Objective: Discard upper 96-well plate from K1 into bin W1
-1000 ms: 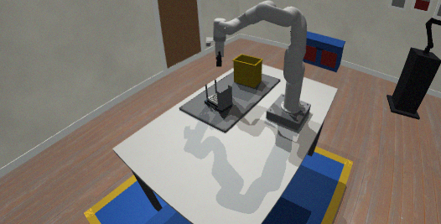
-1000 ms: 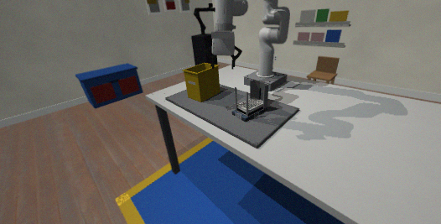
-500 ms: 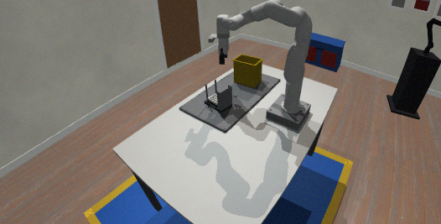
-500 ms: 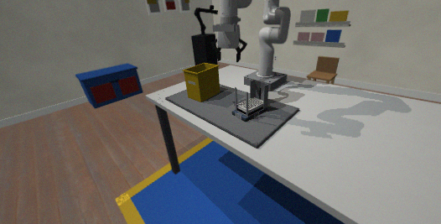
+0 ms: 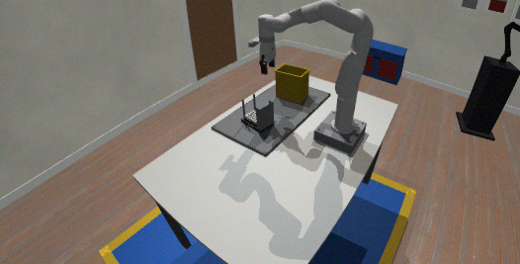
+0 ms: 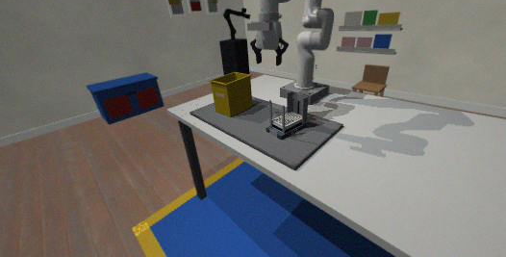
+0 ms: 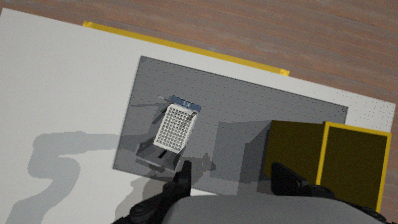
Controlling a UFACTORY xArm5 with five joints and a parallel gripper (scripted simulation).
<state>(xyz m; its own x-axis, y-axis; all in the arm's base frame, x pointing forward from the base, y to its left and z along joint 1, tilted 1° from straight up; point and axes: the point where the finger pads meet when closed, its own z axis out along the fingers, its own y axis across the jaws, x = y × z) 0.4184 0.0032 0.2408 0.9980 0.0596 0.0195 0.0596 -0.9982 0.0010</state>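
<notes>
Right now my hand is 20 mm short of the 96-well plate, 100 mm to the right of it and 240 mm above it. The rest, counted from my hand: dark plate 20 mm ahead, 100 mm to the left, 260 mm below; then yellow plastics bin 30 mm behind, 250 mm to the right, 200 mm below.
</notes>
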